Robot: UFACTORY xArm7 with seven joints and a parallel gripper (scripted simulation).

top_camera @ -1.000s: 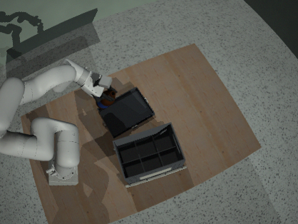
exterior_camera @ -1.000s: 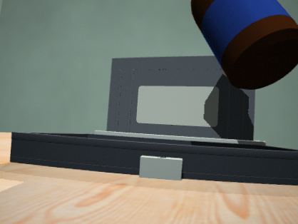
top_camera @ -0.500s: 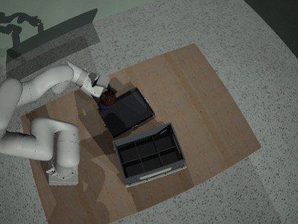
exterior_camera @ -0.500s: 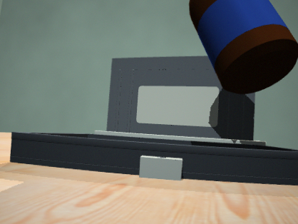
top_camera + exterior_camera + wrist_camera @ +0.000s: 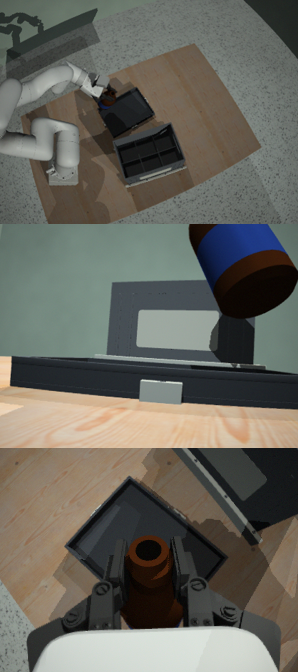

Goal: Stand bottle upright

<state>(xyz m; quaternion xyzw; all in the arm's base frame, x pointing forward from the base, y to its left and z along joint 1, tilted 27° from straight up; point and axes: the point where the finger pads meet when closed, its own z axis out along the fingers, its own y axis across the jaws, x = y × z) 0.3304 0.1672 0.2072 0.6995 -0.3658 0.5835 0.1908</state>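
The bottle is 20 mm behind my hand, 20 mm to the left of it and 50 mm below it. The rest, counted from my hand: dark crate: 20 mm behind, 310 mm to the right, 120 mm below; then tray: 30 mm ahead, 20 mm to the right, 190 mm below.
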